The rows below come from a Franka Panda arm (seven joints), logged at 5 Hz.
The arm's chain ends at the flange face. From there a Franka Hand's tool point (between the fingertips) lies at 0.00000 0.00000 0.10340 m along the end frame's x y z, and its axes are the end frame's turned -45 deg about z.
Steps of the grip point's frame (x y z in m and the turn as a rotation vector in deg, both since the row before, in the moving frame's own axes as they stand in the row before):
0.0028 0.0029 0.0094 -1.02 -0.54 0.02
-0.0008 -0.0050 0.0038 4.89 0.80 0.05
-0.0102 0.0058 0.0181 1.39 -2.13 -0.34
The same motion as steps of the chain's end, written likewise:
0.0034 -0.0019 0.0094 -1.10 0.34 0.02
0.0011 0.0043 0.0042 4.02 -2.89 0.05
0.0014 0.0104 0.0182 -0.52 -2.49 -0.34

